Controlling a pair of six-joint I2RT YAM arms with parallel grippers.
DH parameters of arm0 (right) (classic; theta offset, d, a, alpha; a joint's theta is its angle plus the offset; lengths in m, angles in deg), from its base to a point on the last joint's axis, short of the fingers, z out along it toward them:
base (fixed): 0 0 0 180
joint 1: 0 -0.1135 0.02 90
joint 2: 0 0 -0.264 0
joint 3: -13.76 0 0.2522 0
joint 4: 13.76 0 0.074 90
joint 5: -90 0 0 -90
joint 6: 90 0.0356 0 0
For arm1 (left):
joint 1: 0 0.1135 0.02 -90
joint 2: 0 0 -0.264 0
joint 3: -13.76 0 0.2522 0
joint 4: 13.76 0 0.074 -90
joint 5: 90 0 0 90
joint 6: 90 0.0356 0 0
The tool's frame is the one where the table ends.
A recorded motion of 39 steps. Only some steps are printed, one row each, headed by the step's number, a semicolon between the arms.
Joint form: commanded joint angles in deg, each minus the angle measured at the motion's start. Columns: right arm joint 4, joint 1, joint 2, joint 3, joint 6, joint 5; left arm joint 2, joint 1, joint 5, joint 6, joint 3, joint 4.
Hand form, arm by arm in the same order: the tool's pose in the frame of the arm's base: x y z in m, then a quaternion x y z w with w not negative. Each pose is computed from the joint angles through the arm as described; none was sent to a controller.
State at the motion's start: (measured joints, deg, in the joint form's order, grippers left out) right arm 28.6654 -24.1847 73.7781 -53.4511 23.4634 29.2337; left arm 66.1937 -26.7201 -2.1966 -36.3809 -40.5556 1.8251
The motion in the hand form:
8: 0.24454 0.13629 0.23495 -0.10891 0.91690 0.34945 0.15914; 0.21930 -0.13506 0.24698 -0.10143 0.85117 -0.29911 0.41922
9: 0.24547 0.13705 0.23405 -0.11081 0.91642 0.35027 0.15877; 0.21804 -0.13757 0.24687 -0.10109 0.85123 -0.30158 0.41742
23: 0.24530 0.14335 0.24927 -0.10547 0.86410 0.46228 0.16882; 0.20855 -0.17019 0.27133 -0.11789 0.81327 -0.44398 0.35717
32: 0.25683 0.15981 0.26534 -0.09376 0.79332 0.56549 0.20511; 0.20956 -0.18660 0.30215 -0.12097 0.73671 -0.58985 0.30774
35: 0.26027 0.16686 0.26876 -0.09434 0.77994 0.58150 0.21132; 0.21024 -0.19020 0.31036 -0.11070 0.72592 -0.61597 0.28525
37: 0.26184 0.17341 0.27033 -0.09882 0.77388 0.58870 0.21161; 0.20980 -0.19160 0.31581 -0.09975 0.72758 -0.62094 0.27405
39: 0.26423 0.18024 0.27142 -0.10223 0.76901 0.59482 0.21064; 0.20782 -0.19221 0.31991 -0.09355 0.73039 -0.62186 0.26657
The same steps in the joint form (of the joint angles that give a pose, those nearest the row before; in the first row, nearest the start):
8: 1.12 -1.17 6.08 -0.67 -1.75 1.97; 0.43 -5.31 -0.73 -7.48 0.83 -0.68
9: 0.87 -1.21 6.41 -0.73 -1.91 2.11; 0.51 -5.97 -0.99 -7.94 0.81 -0.73
23: -10.47 -1.30 4.01 1.44 6.65 12.81; 1.31 -11.97 6.17 -21.56 -2.31 -5.88
32: -33.82 -2.75 5.00 3.87 21.71 18.06; 2.56 -13.33 15.18 -33.87 -4.25 -19.01
35: -38.50 -3.62 6.16 3.56 24.52 18.07; 3.12 -13.39 18.51 -36.12 -5.58 -20.32
37: -40.46 -4.56 7.15 2.98 25.57 17.99; 3.13 -13.45 20.35 -36.13 -6.86 -18.99
39: -42.13 -5.44 8.39 2.16 26.52 17.88; 2.77 -13.70 21.21 -36.04 -7.73 -17.38

